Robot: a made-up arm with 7 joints. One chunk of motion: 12 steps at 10 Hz.
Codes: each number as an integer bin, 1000 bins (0 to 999) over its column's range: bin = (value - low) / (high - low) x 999, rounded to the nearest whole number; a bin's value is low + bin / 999 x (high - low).
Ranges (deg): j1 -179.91..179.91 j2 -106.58..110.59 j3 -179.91..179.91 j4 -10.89..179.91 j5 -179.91..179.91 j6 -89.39..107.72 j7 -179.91..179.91
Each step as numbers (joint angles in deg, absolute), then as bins.
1 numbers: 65.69 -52.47 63.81 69.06 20.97 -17.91 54.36
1 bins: 682 249 677 419 558 362 650
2 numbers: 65.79 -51.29 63.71 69.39 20.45 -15.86 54.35
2 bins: 682 254 676 420 556 373 650
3 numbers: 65.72 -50.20 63.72 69.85 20.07 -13.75 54.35
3 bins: 682 259 676 423 555 383 650
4 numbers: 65.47 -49.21 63.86 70.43 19.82 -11.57 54.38
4 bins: 681 264 677 426 555 394 650
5 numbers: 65.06 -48.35 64.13 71.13 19.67 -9.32 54.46
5 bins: 680 268 678 429 554 406 651
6 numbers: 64.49 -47.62 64.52 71.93 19.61 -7.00 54.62
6 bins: 679 271 679 434 554 418 651
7 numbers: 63.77 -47.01 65.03 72.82 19.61 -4.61 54.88
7 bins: 677 274 680 438 554 430 652
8 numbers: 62.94 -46.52 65.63 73.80 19.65 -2.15 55.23
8 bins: 674 276 682 443 554 442 653
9 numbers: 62.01 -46.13 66.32 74.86 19.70 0.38 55.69
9 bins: 672 278 684 449 554 455 654
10 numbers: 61.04 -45.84 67.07 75.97 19.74 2.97 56.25
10 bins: 669 279 686 455 554 468 656
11 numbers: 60.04 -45.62 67.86 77.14 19.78 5.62 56.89
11 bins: 666 280 688 461 554 482 657
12 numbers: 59.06 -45.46 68.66 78.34 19.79 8.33 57.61
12 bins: 663 281 690 467 554 495 659
